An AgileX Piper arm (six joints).
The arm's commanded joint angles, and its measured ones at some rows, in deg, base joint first. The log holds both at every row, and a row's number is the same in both.
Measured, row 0: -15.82 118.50 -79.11 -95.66 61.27 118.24
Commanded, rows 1 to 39: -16.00 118.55 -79.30 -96.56 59.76 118.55; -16.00 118.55 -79.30 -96.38 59.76 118.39; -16.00 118.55 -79.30 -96.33 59.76 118.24; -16.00 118.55 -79.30 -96.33 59.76 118.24; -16.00 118.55 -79.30 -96.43 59.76 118.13; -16.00 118.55 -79.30 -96.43 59.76 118.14; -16.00 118.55 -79.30 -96.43 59.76 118.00; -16.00 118.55 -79.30 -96.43 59.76 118.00; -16.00 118.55 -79.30 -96.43 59.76 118.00; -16.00 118.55 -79.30 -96.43 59.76 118.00; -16.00 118.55 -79.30 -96.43 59.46 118.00; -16.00 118.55 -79.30 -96.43 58.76 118.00; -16.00 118.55 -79.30 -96.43 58.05 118.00; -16.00 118.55 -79.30 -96.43 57.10 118.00; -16.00 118.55 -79.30 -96.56 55.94 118.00; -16.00 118.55 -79.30 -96.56 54.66 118.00; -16.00 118.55 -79.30 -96.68 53.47 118.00; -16.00 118.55 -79.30 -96.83 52.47 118.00; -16.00 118.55 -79.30 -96.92 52.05 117.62; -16.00 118.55 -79.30 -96.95 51.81 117.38; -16.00 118.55 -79.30 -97.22 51.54 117.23; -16.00 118.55 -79.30 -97.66 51.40 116.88; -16.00 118.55 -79.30 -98.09 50.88 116.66; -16.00 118.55 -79.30 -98.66 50.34 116.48; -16.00 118.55 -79.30 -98.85 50.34 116.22; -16.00 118.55 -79.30 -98.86 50.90 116.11; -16.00 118.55 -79.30 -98.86 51.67 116.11; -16.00 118.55 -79.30 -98.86 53.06 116.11; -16.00 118.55 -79.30 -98.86 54.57 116.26; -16.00 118.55 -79.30 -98.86 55.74 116.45; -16.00 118.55 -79.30 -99.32 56.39 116.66; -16.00 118.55 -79.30 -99.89 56.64 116.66; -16.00 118.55 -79.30 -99.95 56.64 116.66; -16.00 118.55 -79.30 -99.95 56.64 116.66; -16.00 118.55 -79.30 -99.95 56.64 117.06; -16.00 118.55 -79.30 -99.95 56.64 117.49; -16.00 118.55 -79.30 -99.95 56.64 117.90; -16.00 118.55 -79.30 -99.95 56.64 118.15; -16.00 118.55 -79.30 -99.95 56.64 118.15
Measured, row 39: -15.91 118.50 -79.11 -99.02 55.92 117.26
